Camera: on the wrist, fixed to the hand. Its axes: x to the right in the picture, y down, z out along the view.
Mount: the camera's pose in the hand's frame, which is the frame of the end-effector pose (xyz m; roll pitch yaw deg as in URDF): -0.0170 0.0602 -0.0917 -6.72 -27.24 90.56
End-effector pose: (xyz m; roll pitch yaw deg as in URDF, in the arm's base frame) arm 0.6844 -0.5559 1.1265 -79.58 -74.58 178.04
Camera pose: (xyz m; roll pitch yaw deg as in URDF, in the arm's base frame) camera 0.6186 -0.4743 1.0900 -86.88 12.64 -143.19
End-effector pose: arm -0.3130 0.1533 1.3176 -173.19 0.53 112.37
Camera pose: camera -0.2415 0.1652 1.4017 172.56 34.04 21.41
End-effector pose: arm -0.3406 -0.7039 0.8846 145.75 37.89 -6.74
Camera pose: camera -0.2868 -0.7084 0.9816 135.48 -5.83 -92.82
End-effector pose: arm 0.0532 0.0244 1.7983 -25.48 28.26 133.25
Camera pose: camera 0.0879 -0.0342 1.7106 21.79 -1.79 -137.15
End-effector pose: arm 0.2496 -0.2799 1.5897 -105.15 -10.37 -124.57
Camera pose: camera 0.1698 -0.2120 1.5531 -46.26 74.44 -73.21
